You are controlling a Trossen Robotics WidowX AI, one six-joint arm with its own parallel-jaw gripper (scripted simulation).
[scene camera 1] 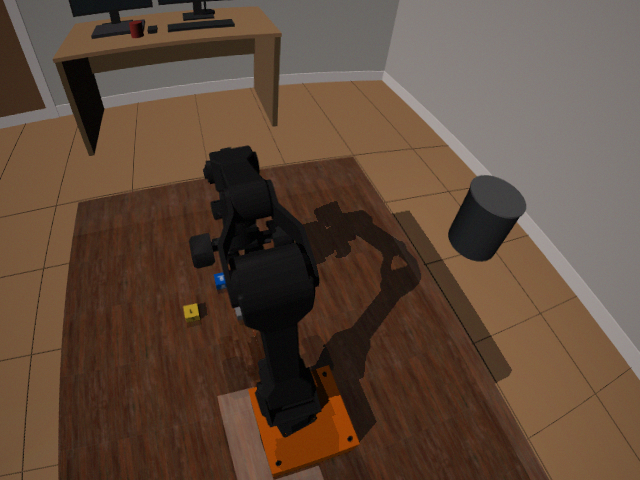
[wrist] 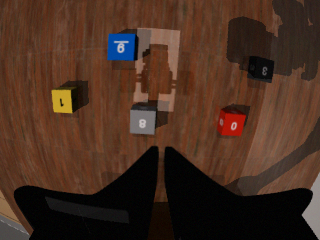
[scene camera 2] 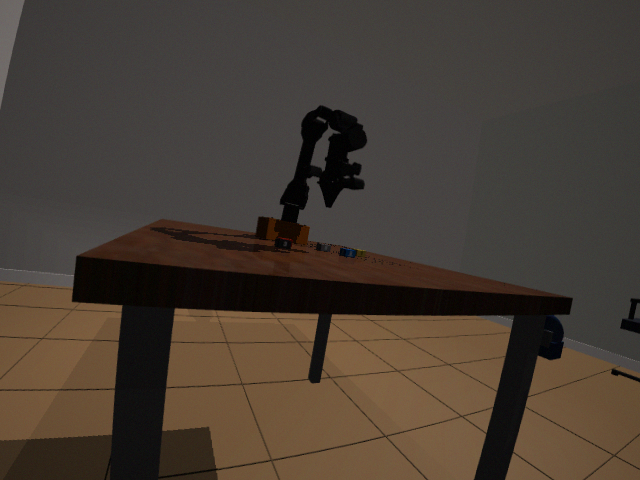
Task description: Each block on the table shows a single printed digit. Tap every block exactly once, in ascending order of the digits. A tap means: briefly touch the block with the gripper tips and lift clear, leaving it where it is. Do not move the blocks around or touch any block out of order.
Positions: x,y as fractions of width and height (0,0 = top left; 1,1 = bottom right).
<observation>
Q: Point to a blue block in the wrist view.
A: At 0.39,0.20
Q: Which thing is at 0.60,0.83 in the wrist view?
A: The gripper.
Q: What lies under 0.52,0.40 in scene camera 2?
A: The gripper.
</observation>
